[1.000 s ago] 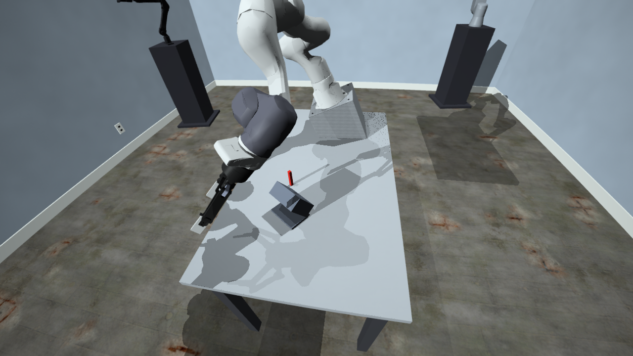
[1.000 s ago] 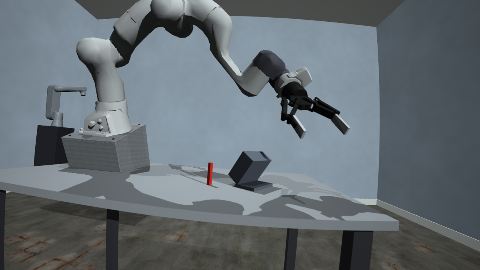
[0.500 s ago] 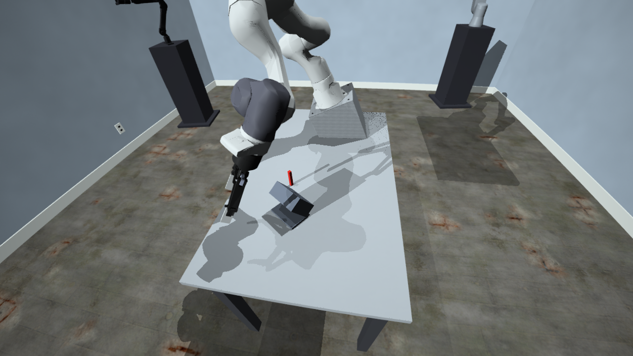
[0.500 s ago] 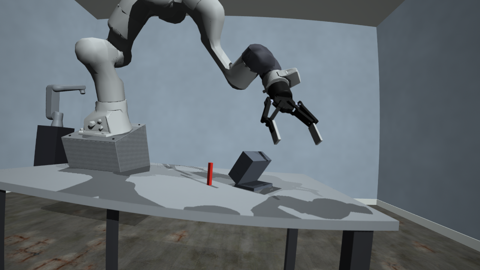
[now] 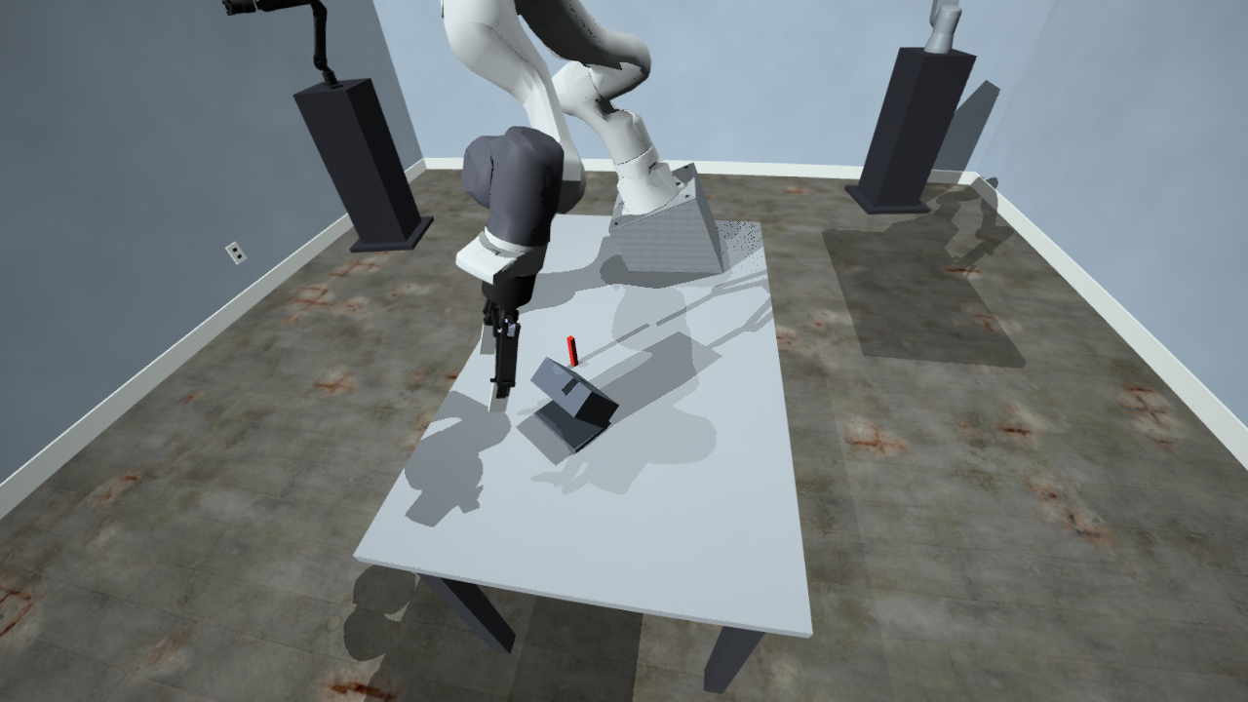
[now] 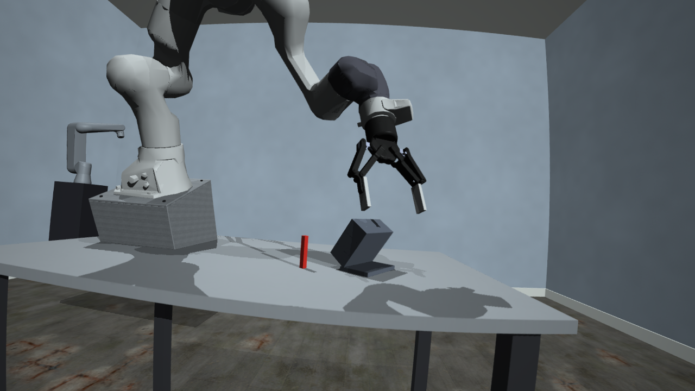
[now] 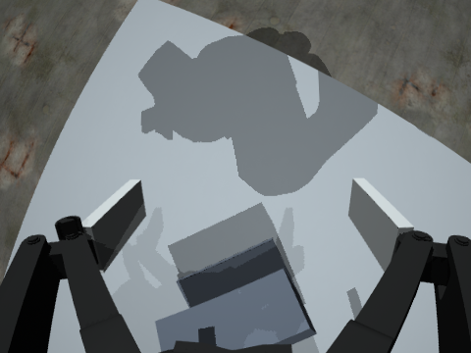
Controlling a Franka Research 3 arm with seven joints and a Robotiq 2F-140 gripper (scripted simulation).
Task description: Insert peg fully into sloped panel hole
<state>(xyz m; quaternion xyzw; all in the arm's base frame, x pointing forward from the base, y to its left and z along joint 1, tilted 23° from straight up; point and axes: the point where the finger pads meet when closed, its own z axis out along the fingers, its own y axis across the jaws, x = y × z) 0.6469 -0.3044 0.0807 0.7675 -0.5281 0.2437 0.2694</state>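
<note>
The peg is 19 cm behind my hand, 12 cm below it and 11 cm to the left of it. Round my hand: flat base plate 16 cm below, 11 cm to the left, 2 cm behind.
</note>
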